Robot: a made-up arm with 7 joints.
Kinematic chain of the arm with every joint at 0, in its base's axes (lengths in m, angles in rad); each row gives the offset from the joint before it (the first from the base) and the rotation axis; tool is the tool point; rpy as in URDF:
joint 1: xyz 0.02 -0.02 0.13 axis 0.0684 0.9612 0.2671
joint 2: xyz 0.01 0 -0.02 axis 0.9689 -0.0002 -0.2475
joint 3: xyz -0.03 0 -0.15 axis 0.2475 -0.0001 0.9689
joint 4: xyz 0.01 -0.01 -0.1 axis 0.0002 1 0
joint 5: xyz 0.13 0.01 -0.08 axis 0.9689 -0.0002 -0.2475
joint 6: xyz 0.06 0.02 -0.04 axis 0.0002 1 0
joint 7: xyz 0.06 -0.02 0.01 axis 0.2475 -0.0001 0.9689
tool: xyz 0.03 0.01 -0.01 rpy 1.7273 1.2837 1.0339
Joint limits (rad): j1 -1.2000..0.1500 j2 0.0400..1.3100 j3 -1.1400..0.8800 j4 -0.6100..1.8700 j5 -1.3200..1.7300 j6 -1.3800..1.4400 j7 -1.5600..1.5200
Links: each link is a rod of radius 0.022 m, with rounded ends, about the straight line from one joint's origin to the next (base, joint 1, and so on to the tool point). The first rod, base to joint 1, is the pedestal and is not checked.
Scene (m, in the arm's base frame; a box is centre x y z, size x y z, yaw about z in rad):
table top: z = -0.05
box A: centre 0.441 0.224 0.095 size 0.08 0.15 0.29 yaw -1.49
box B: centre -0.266 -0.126 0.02 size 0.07 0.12 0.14 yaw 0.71
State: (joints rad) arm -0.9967 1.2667 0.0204 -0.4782 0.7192 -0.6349 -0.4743
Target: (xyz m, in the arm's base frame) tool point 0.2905 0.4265 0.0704
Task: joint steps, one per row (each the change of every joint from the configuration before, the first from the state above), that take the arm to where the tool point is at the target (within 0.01 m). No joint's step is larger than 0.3 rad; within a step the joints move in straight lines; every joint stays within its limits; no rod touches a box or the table.
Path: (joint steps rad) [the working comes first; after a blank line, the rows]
Joints at the target: -0.2096 1.3030 0.4959 0.6641 0.7785 -0.3109 -0.5232
Straight joint move there: touches box A.

1: -0.0678 0.0144 0.2353 0.1952 -0.1113 0.0348 -0.0408
2: -0.0677 0.0145 0.2354 0.1951 -0.1114 0.0349 -0.0407
3: -0.0678 0.0144 0.2353 0.1952 -0.1113 0.0348 -0.0408
4: 0.2476 -0.0018 -0.0576 0.1392 0.0983 0.0549 0.0184
5: 0.2476 -0.0017 -0.0576 0.1392 0.0983 0.0548 0.0183
6: 0.2476 -0.0018 -0.0577 0.1392 0.0984 0.0549 0.0183
7: 0.2476 -0.0017 -0.0576 0.1392 0.0983 0.0549 0.0184

